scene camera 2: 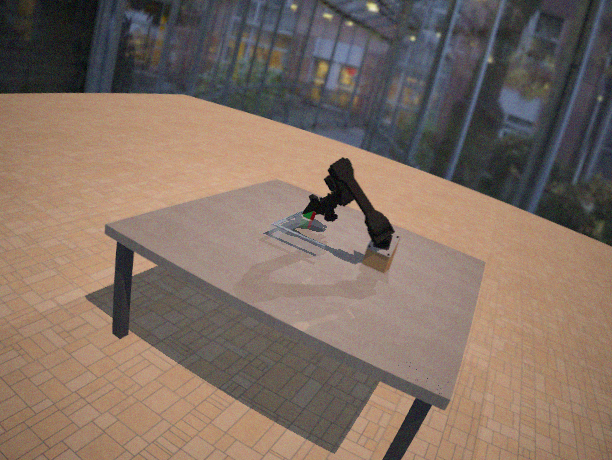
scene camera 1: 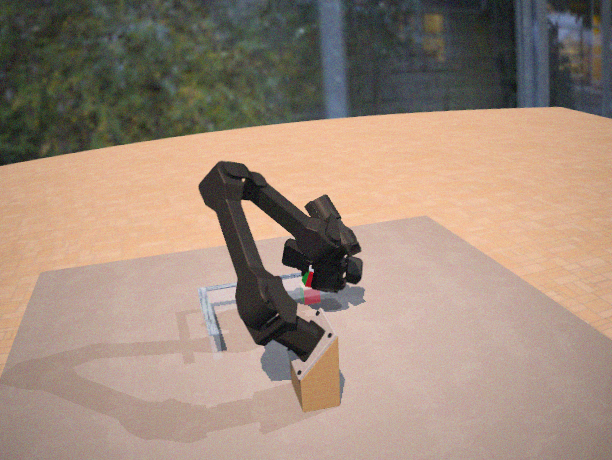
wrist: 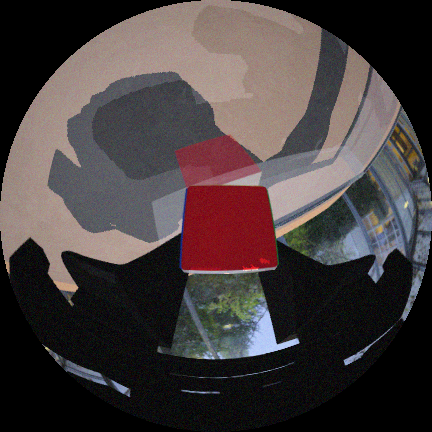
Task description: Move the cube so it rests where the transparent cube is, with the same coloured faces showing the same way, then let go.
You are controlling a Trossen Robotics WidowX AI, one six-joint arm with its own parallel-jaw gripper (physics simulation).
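Frame: origin at the arm's base, x ahead, y left, z up, level; centimetres.
Where they show: gripper, fingertip midpoint: (scene camera 2: 305, 214) (scene camera 1: 310, 277) (wrist: 223, 235); arm's base, link origin: (scene camera 2: 382, 241) (scene camera 1: 308, 341).
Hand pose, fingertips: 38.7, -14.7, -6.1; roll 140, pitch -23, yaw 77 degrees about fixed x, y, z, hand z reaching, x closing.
Note:
Things, the pixels of their top centre, and the offset from my fingertips, as dx, dy, dz. Level surfaces: height alone.
- transparent cube, top centre: (wrist: 227, 202) (scene camera 1: 309, 285) (scene camera 2: 307, 218) -1.8, +1.0, -1.3
- pale grey frame, top centre: (scene camera 1: 273, 298) (scene camera 2: 314, 225) -8.8, +12.1, +0.7
- grey table top, surface height: dz -5.3
The cube (scene camera 1: 308, 278) (scene camera 2: 308, 217) (wrist: 229, 227) is held above the table and tilted. In the wrist view its red face fills most of what shows, with thin blue on the left, green on the right and white along the bottom. In scene view 1 green, red and a little white show. My gripper (scene camera 1: 314, 278) (wrist: 223, 235) is shut on the cube, a black finger at each side. The transparent cube (scene camera 1: 311, 297) (wrist: 215, 159) is just below the held cube in scene view 1, with red toward that camera and green at its left. The held cube partly covers it in the wrist view.
A pale grey frame (scene camera 1: 210, 320) (scene camera 2: 301, 236) extends left of the cubes in scene view 1, behind and beside the arm. The arm's wooden base block (scene camera 1: 321, 380) (scene camera 2: 378, 261) stands on the grey table top (scene camera 1: 450, 360) (scene camera 2: 190, 225). Arm shadows cross the table.

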